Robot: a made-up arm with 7 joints. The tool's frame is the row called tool. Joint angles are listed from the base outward.
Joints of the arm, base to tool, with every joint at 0 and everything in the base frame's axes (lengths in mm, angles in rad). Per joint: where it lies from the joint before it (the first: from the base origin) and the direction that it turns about. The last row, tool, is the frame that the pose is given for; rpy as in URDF.
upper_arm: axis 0 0 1 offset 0.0 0.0 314.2
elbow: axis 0 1 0 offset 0.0 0.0 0.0
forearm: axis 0 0 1 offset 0.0 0.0 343.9
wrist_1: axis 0 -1 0 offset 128.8 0.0 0.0
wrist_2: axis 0 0 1 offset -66.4 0.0 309.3
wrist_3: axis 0 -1 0 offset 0.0 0.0 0.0
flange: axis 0 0 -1 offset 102.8 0.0 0.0
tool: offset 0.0 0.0 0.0 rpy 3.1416 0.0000 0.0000
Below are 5 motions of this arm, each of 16 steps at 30 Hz.
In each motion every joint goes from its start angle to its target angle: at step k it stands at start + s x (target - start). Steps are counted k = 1, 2, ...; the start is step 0. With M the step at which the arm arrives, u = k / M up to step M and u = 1 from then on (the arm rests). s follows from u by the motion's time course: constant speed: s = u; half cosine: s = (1 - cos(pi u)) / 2; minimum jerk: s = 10 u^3 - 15 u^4 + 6 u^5.
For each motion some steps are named. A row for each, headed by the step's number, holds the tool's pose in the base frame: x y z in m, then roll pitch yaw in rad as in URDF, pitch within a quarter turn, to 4 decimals.
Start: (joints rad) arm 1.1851 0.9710 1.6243 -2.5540 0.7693 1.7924 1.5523
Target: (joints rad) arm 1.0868 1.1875 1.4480 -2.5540 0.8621 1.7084 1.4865
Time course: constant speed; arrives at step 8
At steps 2, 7, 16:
2: -0.3700 0.2111 0.3298 0.9900 0.9732 -0.3921
7: -0.3433 0.2446 0.2827 0.6617 0.8385 -0.7650
16: -0.3378 0.2495 0.2730 0.6101 0.8048 -0.8251

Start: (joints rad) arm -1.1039 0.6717 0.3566 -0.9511 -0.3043 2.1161 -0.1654
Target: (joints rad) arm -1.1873 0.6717 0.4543 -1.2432 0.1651 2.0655 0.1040
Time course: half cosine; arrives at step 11
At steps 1, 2, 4, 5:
1: 0.4457 -0.5537 0.6160 2.9676 -0.4963 -0.5887
2: 0.4458 -0.5557 0.6096 3.0152 -0.4867 -0.6227
4: 0.4463 -0.5621 0.5861 -3.1049 -0.4362 -0.7410
5: 0.4463 -0.5653 0.5706 -3.0087 -0.3914 -0.8115

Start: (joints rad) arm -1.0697 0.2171 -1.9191 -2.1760 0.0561 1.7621 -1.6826
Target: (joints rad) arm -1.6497 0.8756 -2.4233 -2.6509 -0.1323 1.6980 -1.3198
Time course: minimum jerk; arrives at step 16
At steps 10, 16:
10: -0.3425 0.1541 0.5393 -2.9138 0.6185 -2.4693
16: -0.2451 0.1943 0.5522 -3.0905 0.6916 -2.9715

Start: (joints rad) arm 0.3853 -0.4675 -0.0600 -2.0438 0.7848 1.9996 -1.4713
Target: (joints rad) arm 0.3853 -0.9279 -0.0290 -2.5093 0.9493 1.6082 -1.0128
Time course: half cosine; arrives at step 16
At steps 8, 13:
8: 0.2808 0.0707 0.7381 -2.9423 -0.8990 1.3807
13: 0.2172 0.0668 0.6971 -2.5552 -0.8125 1.1167

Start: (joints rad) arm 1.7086 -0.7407 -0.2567 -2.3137 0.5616 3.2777 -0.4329
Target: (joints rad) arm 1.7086 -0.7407 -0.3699 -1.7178 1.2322 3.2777 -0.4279
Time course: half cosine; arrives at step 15
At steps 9, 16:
9: 0.2173 0.0827 0.8438 -1.0697 -0.6496 -0.6518
16: 0.2441 0.0382 0.8599 -0.9931 -0.3370 -0.6635

